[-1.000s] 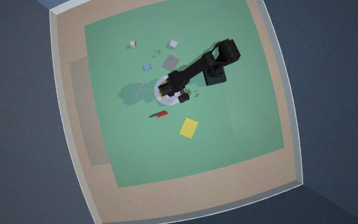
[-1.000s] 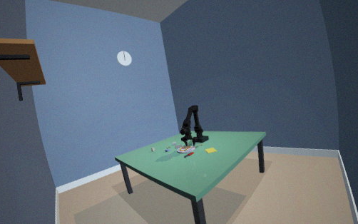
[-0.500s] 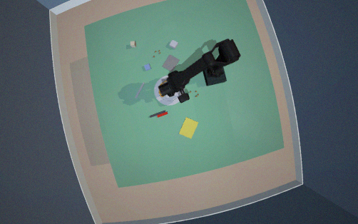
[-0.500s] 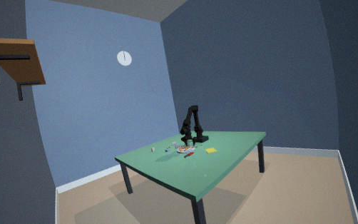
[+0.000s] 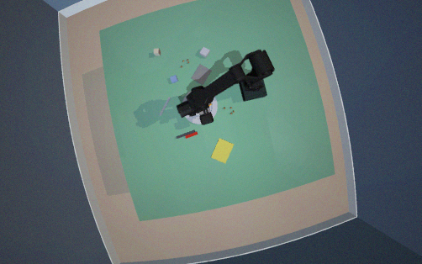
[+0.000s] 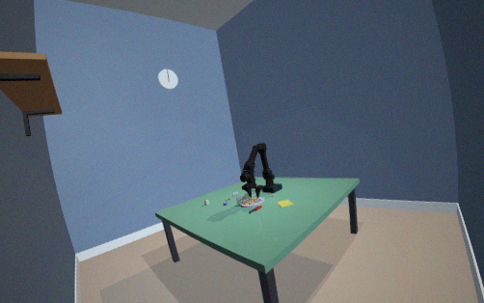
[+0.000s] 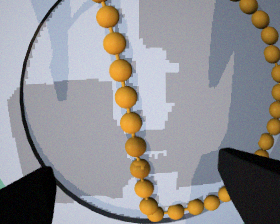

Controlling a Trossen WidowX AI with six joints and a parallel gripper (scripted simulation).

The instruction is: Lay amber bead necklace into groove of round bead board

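Right now the round grey bead board is 2 cm ahead of my gripper tip, 1 cm to the right of it and 3 cm below it. From my gripper tip the other things lie so: grey rod: 22 cm ahead, 2 cm to the right, 3 cm below; then red-handled tool: 9 cm ahead, 14 cm to the left, 3 cm below; then grey plate: 1 cm ahead, 20 cm to the right, 3 cm below.
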